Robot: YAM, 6 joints.
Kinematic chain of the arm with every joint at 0, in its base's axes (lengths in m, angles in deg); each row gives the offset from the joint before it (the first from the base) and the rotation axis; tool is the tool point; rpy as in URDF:
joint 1: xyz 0 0 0.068 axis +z
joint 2: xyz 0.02 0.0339 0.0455 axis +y
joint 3: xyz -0.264 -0.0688 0 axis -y
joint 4: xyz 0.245 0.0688 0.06 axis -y
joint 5: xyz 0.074 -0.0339 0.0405 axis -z
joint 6: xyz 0.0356 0 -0.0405 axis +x
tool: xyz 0 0 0 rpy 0 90 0
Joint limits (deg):
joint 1: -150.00..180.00
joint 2: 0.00..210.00
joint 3: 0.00..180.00
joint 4: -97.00..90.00
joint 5: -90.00..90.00
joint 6: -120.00..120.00
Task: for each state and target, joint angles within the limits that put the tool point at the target. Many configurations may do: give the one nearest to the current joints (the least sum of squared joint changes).
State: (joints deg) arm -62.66 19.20 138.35 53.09 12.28 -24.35
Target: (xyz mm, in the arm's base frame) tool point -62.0 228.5 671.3
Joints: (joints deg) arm -75.95 56.17 143.71 35.95 7.55 -24.35
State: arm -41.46 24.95 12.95 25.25 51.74 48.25
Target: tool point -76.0 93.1 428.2
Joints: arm -64.54 0.00 46.74 41.43 53.42 48.25
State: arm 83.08 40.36 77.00 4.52 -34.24 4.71
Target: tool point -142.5 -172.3 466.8
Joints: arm 56.41 0.51 76.53 2.16 -41.01 4.71
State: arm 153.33 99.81 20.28 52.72 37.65 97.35
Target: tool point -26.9 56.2 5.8
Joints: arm 140.31 119.22 0.00 14.45 47.08 97.35
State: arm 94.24 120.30 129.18 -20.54 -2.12 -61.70
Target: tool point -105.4 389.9 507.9
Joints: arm 104.85 105.27 127.13 -25.62 -3.19 -61.70
